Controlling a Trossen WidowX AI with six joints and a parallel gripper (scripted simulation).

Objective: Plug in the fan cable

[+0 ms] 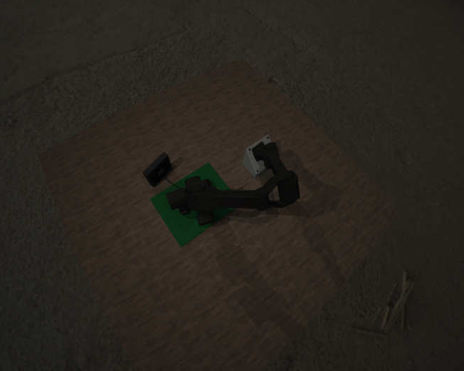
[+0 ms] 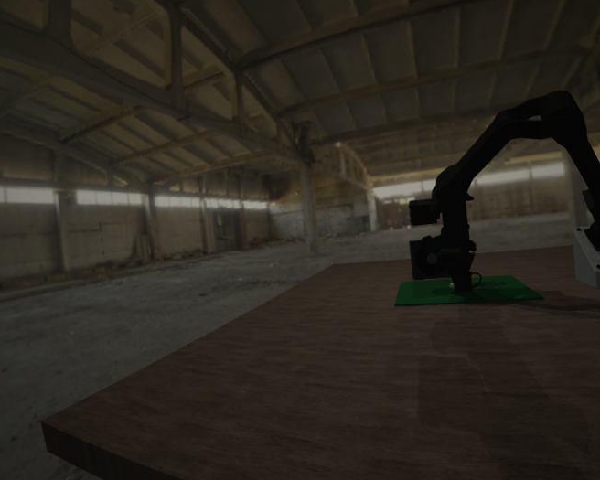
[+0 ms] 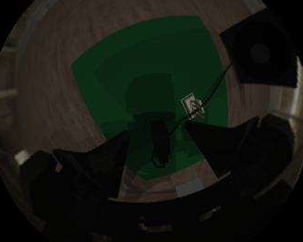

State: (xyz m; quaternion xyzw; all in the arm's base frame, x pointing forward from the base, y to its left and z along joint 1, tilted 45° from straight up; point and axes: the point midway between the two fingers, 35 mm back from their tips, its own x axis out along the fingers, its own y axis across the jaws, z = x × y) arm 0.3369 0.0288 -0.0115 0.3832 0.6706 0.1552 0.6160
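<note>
Right now my gripper tip is 10 mm past the black plug and 10 mm below it. From my gripper tip the other things lie so: green board 30 mm to the right, 30 mm below; then black fan 40 mm ahead, 210 mm to the right, 40 mm above; then pale four-pin fan header 60 mm to the right, 20 mm below.
</note>
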